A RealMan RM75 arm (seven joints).
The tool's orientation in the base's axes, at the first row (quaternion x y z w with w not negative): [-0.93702 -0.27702 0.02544 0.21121]
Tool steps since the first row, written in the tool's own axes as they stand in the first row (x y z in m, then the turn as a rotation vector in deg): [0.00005 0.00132 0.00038 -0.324 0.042 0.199]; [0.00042 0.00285 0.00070 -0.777 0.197 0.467]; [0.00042 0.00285 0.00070 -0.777 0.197 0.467]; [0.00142 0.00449 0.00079 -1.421 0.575 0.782]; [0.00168 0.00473 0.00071 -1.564 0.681 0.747]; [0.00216 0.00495 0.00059 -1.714 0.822 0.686]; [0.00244 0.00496 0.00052 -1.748 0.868 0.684]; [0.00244 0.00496 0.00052 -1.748 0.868 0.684]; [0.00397 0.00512 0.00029 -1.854 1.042 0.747]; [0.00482 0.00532 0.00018 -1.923 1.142 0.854]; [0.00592 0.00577 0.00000 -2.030 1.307 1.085]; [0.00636 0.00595 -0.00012 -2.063 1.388 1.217]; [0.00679 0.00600 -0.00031 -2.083 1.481 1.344]
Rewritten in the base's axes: [0.00065 -0.00083 -0.00088 -0.285 -0.128 -0.221]; [0.00169 -0.00167 -0.00178 -0.633 -0.383 -0.559]; [0.00169 -0.00167 -0.00178 -0.633 -0.383 -0.559]; [0.00335 -0.00235 -0.00246 -1.038 -0.890 -1.045]; [0.00371 -0.00242 -0.00247 -1.099 -1.059 -1.067]; [0.00425 -0.00238 -0.00242 -1.144 -1.269 -1.080]; [0.00450 -0.00226 -0.00234 -1.149 -1.322 -1.099]; [0.00450 -0.00226 -0.00234 -1.149 -1.322 -1.099]; [0.00591 -0.00166 -0.00209 -1.160 -1.486 -1.235]; [0.00675 -0.00141 -0.00201 -1.185 -1.558 -1.378]; [0.00794 -0.00123 -0.00195 -1.230 -1.651 -1.663]; [0.00842 -0.00118 -0.00189 -1.238 -1.680 -1.819]; [0.00884 -0.00106 -0.00171 -1.229 -1.712 -1.974]
